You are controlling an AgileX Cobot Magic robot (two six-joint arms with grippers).
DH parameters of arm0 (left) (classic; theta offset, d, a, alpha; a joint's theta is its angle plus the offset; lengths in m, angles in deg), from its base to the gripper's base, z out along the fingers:
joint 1: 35.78 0.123 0 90
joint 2: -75.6 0 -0.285 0
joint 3: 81.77 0 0.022 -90
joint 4: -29.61 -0.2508 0 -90
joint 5: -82.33 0 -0.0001 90
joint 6: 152.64 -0.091 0 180
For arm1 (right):
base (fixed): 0 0 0 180
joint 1: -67.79 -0.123 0 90
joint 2: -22.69 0 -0.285 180
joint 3: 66.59 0 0.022 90
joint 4: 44.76 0.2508 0 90
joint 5: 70.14 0 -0.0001 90
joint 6: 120.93 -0.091 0 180
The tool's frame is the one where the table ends.
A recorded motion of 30 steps. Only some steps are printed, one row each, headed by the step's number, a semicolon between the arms.
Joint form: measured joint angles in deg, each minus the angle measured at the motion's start. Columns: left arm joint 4, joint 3, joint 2, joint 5, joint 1, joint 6; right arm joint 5, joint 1, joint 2, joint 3, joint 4, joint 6.
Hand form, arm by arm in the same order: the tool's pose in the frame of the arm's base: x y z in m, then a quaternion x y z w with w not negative. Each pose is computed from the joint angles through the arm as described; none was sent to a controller.
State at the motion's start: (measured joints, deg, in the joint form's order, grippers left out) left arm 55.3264 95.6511 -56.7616 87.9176 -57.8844 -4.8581; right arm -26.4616 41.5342 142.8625 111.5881 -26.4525 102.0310
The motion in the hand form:
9: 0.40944 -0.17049 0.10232 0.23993 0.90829 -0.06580 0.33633; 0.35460 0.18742 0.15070 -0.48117 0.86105 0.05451 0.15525
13: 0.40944 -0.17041 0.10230 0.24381 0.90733 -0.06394 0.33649; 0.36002 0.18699 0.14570 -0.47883 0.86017 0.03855 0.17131
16: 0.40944 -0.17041 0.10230 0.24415 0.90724 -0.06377 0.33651; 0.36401 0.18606 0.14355 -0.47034 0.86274 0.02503 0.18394
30: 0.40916 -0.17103 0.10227 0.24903 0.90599 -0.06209 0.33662; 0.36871 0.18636 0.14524 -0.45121 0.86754 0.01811 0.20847
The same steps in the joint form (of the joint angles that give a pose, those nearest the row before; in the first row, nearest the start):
9: 0.00 0.00 0.00 0.00 0.00 0.00; -5.56 0.00 2.84 0.00 -6.80 -2.82
13: -0.50 0.00 0.00 0.00 0.00 -0.01; -8.57 0.00 3.71 0.00 -9.04 -4.33
16: -0.56 0.00 0.00 0.00 0.00 0.01; -10.72 0.00 4.13 0.00 -11.56 -7.04
30: -1.08 0.00 0.00 0.00 -0.10 0.00; -13.74 0.00 4.14 0.00 -13.24 -10.40

